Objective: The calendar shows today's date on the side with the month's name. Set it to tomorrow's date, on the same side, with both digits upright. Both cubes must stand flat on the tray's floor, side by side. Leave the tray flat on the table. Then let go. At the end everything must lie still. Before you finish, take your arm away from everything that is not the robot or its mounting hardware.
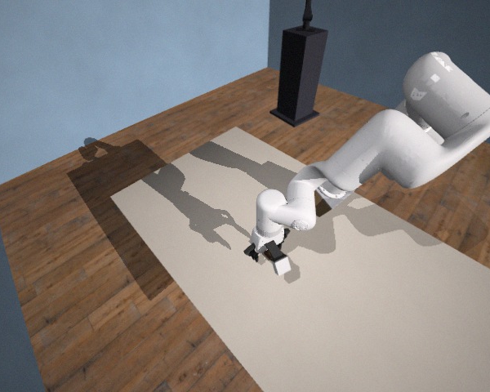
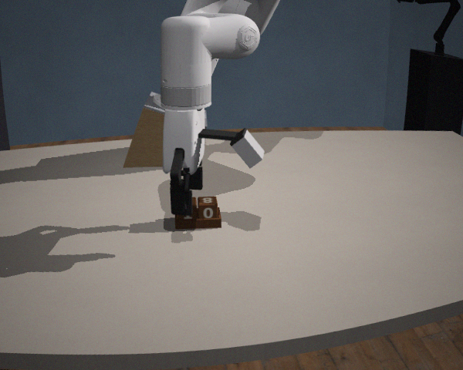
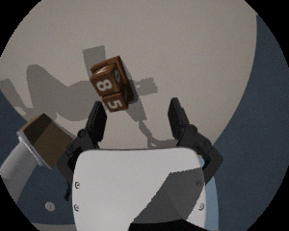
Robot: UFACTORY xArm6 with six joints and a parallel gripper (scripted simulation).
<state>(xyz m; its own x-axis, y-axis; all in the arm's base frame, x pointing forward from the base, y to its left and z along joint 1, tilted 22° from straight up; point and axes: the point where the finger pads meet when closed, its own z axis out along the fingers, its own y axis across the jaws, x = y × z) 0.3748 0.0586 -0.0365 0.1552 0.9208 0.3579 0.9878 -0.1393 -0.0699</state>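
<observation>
My hand is 40 mm above the brown digit cube and 30 mm past it. Round my hand: brown cube (40 mm below, 40 mm behind, 30 mm to the left); then brown calendar tray (60 mm below, 40 mm behind, 10 mm to the left).
</observation>
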